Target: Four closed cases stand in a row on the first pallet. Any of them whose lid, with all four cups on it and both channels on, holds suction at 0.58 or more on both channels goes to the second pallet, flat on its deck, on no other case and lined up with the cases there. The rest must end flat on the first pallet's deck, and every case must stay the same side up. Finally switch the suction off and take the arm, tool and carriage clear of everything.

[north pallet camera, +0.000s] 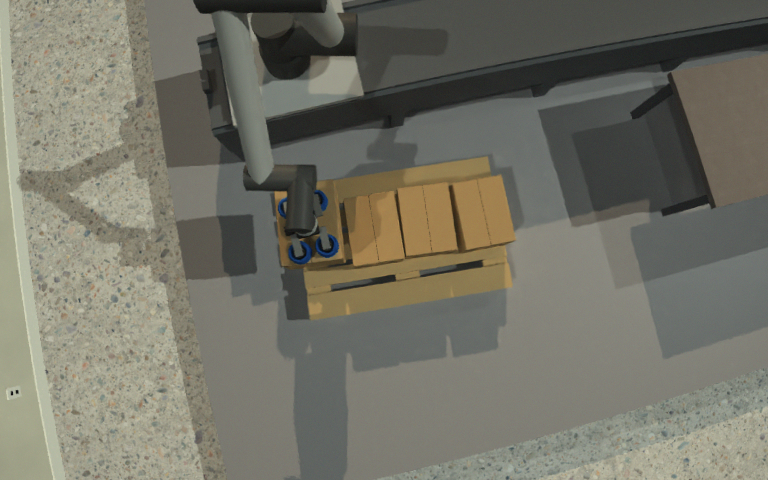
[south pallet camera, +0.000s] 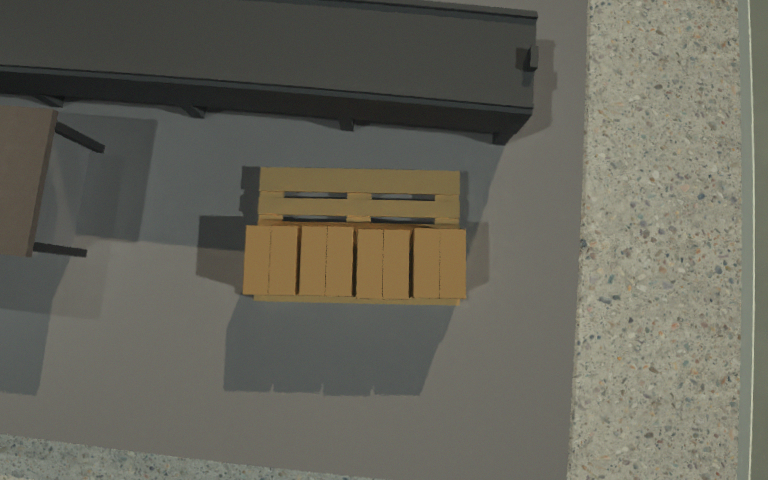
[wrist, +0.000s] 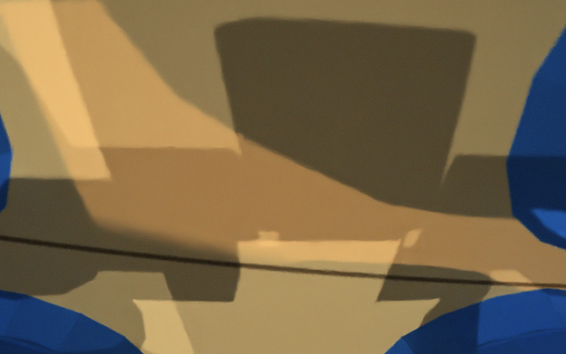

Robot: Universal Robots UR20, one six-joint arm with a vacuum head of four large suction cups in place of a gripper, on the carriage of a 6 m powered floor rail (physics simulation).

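Places are measured from the arm's base along level axes (x ahead, y left, z up), in metres.
Pixels of known places: hand, its tool point: (wrist: 265, 226); arm's base, origin of its link: (north pallet camera: 287, 58).
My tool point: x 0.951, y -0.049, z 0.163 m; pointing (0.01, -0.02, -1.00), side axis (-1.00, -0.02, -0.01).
Ahead of a thing's pixels: the offset from my tool point to its top centre. Level surfaces: height alone.
In the north view my vacuum head (north pallet camera: 307, 226) (wrist: 283, 235) is on the lid of the leftmost case {0.004 m right, 0.026 m back, 0.027 m up} (north pallet camera: 335, 221) (wrist: 175, 195), with its blue cups spread over the lid. The case hangs a little above the first pallet (north pallet camera: 407, 300), level, its shadow apart from it, past the pallet's left end. Three closed cases, a near one {0.291 m left, 0.015 m ahead, 0.355 m down} (north pallet camera: 386, 226), a middle one {0.584 m left, 0.030 m ahead, 0.355 m down} (north pallet camera: 438, 217) and a far one {0.895 m left, 0.064 m ahead, 0.355 m down} (north pallet camera: 495, 212), stand beside it on the deck. The wrist view shows lid and seam close up; the cups' undersides are hidden. On the second pallet (south pallet camera: 359, 182) stands a row of several closed cases (south pallet camera: 339, 260).
The carriage (north pallet camera: 334, 76) is at the left end of the dark floor rail (north pallet camera: 509, 42) (south pallet camera: 283, 50), behind the pallets. A brown table {0.203 m down} (north pallet camera: 730, 130) (south pallet camera: 22, 181) stands between the pallets. Bare boards show in front of the first pallet's row and behind the second pallet's row.
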